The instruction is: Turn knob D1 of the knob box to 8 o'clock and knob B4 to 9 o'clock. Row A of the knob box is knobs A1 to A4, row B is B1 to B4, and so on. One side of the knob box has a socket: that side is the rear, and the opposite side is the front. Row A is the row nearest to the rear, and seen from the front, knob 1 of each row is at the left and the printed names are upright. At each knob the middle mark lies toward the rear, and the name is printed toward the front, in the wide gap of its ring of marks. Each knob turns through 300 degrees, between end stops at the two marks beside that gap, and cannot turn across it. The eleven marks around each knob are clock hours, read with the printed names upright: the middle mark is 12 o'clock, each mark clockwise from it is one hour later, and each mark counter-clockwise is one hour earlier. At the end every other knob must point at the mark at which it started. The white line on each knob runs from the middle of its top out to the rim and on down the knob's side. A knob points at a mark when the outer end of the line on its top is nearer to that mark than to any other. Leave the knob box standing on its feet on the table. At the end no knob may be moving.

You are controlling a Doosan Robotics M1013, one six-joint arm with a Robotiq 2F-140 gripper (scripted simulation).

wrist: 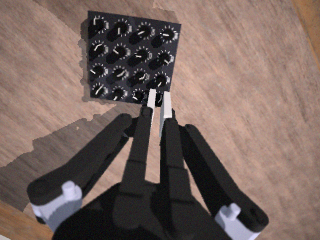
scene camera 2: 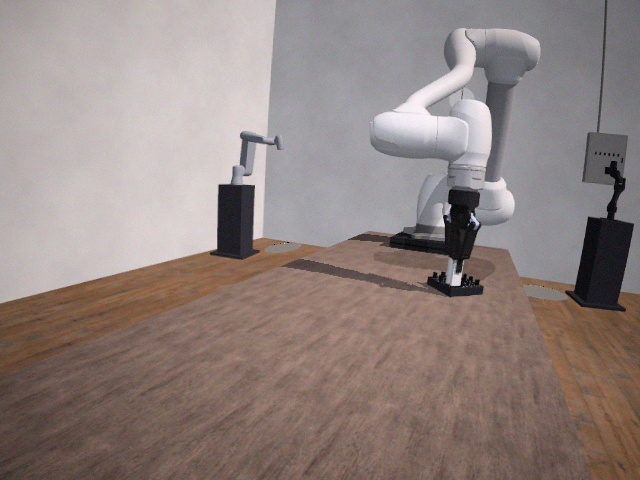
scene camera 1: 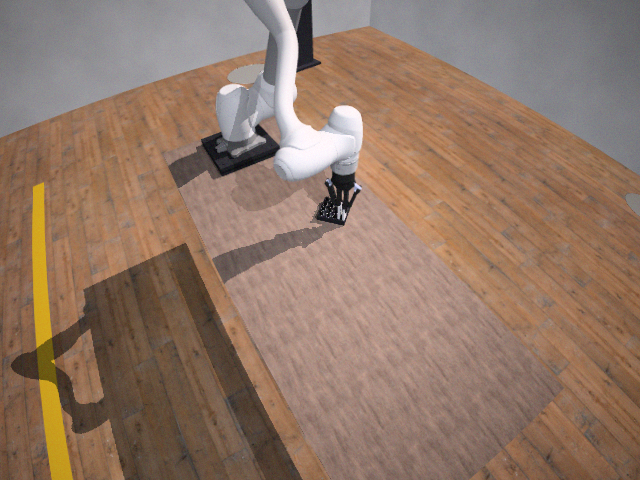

Labels:
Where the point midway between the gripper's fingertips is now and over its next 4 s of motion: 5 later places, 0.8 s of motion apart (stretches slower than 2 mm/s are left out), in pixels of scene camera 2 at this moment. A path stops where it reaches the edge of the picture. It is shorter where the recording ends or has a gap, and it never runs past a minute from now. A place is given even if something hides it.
My gripper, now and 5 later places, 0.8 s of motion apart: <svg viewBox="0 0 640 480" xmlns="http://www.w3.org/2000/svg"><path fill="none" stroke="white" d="M452 284L454 270L455 267L455 264L455 261L455 265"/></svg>

